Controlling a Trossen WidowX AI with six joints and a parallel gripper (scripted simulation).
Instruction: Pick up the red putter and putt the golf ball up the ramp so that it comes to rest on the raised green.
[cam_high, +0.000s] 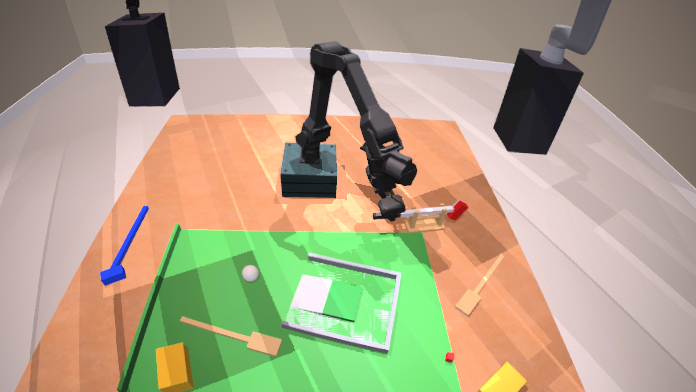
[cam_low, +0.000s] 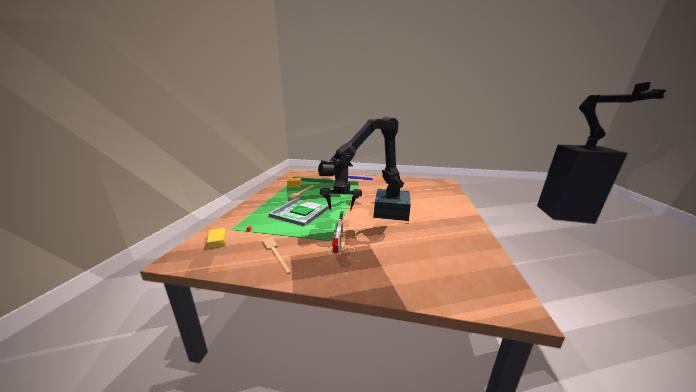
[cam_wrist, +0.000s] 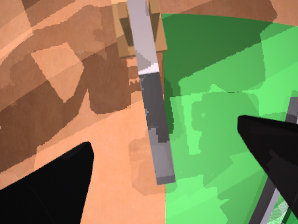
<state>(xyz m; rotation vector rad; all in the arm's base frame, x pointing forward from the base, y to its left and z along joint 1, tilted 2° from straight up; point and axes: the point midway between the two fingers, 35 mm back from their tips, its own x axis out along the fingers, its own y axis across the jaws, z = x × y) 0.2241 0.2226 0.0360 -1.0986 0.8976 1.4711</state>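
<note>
Now: the red putter 30 mm behind my gripper tip, 110 mm to the left of it and 30 mm below it. Also, from my gripper tip: white golf ball 190 mm ahead, 360 mm to the right, 70 mm below; green mat 260 mm ahead, 240 mm to the right, 90 mm below; wooden rack 30 mm behind, 130 mm to the left, 50 mm below.
</note>
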